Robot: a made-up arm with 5 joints.
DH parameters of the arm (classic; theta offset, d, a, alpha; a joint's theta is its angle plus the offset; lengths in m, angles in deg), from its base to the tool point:
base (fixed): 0 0 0 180
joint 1: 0 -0.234 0.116 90
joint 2: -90 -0.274 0.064 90
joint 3: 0 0.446 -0.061 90
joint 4: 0 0.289 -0.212 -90
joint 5: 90 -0.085 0.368 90
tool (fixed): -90 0.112 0 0
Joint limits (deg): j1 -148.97..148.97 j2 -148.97..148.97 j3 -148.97..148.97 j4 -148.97..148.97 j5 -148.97..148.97
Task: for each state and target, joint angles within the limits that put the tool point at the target. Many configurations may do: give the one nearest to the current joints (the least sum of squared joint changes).
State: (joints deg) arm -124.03 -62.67 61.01 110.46 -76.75
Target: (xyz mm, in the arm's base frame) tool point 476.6 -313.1 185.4
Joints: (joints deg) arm -117.79 -24.63 73.90 83.62 -50.74
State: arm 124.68 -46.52 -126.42 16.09 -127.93
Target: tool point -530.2 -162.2 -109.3
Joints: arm 148.97 -92.41 -113.04 -0.13 -104.26
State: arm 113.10 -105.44 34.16 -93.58 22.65
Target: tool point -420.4 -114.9 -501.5
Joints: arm 122.41 -98.55 38.29 -91.75 31.62
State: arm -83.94 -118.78 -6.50 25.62 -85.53
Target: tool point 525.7 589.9 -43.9
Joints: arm -105.64 -138.01 -27.01 18.41 -86.47
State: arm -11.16 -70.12 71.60 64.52 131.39
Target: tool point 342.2 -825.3 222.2
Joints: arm -23.84 -80.64 56.58 36.27 123.46
